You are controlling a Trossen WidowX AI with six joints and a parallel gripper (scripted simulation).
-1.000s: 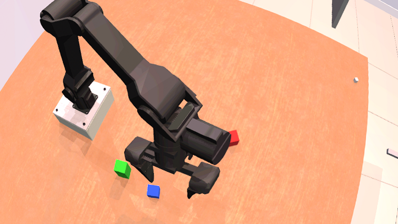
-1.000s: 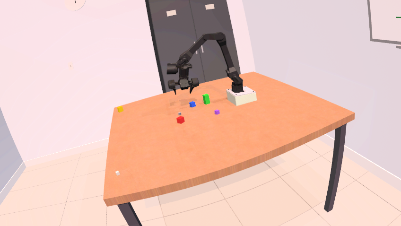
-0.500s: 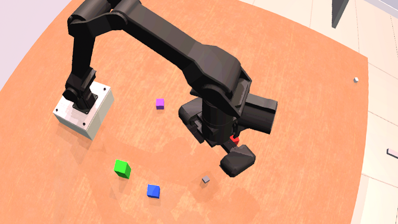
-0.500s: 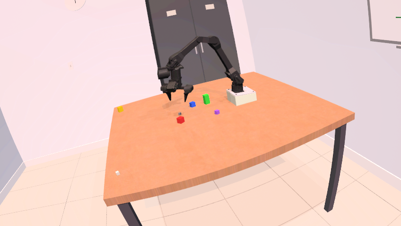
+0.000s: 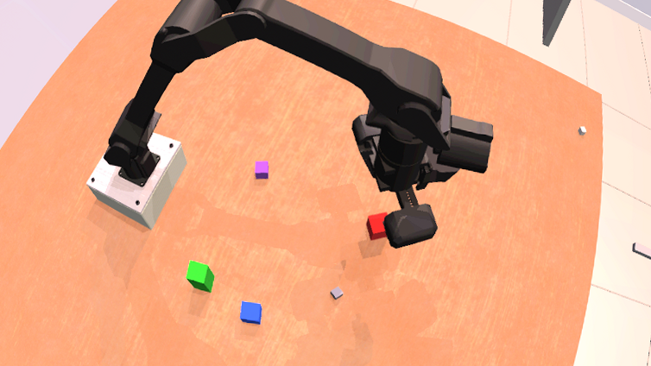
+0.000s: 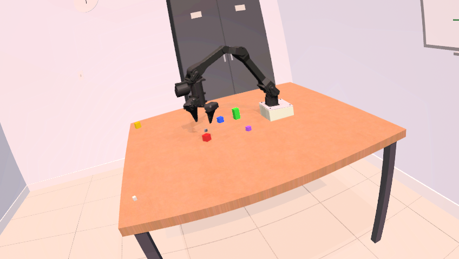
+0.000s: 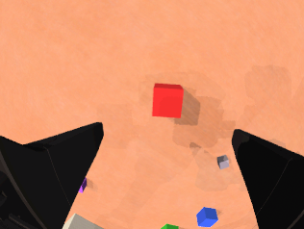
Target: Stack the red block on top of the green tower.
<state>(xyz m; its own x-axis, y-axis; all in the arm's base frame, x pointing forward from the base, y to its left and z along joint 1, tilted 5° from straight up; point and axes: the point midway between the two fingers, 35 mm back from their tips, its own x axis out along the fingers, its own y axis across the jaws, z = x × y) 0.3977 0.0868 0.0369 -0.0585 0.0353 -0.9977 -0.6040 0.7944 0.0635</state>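
Now: the red block 80 mm below my gripper tip. Round my gripper tip: blue block 120 mm behind, 210 mm to the right, 80 mm below; then small grey cube 20 mm behind, 130 mm to the right, 90 mm below; then purple block 210 mm behind, 20 mm to the left, 80 mm below.
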